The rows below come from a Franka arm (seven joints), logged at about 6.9 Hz.
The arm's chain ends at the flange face. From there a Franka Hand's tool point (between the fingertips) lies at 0.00 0.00 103.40 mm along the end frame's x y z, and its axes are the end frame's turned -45 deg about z.
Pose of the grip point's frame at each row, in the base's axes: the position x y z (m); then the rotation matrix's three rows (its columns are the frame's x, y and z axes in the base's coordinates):
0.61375 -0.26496 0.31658; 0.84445 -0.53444 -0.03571; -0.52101 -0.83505 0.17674; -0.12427 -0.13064 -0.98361
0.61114 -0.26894 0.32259; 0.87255 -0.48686 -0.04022; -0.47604 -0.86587 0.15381; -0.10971 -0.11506 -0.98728
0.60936 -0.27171 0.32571; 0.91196 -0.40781 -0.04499; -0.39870 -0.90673 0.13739; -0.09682 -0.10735 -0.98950
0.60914 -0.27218 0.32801; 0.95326 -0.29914 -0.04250; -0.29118 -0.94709 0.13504; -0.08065 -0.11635 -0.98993
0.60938 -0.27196 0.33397; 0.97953 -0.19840 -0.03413; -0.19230 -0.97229 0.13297; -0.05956 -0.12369 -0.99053
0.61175 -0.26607 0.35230; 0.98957 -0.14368 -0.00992; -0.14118 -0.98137 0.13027; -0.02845 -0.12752 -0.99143
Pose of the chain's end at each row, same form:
0.61744 -0.28323 0.41829; 0.21921 -0.97502 -0.03571; -0.95888 -0.22206 0.17674; -0.18025 -0.00450 -0.98361
0.61530 -0.28484 0.42467; 0.27272 -0.96125 -0.04022; -0.94887 -0.27565 0.15381; -0.15894 -0.00378 -0.98728
0.61401 -0.28592 0.42802; 0.35649 -0.93322 -0.04499; -0.92308 -0.35923 0.13739; -0.14437 -0.00745 -0.98950
0.61353 -0.28614 0.43037; 0.46253 -0.88558 -0.04250; -0.87559 -0.46380 0.13504; -0.13930 -0.02524 -0.98993
0.61291 -0.28571 0.43639; 0.55234 -0.83292 -0.03413; -0.82349 -0.55154 0.13297; -0.12958 -0.04535 -0.99053
0.61278 -0.27954 0.45481; 0.59813 -0.80133 -0.00992; -0.79376 -0.59410 0.13027; -0.11029 -0.07005 -0.99143

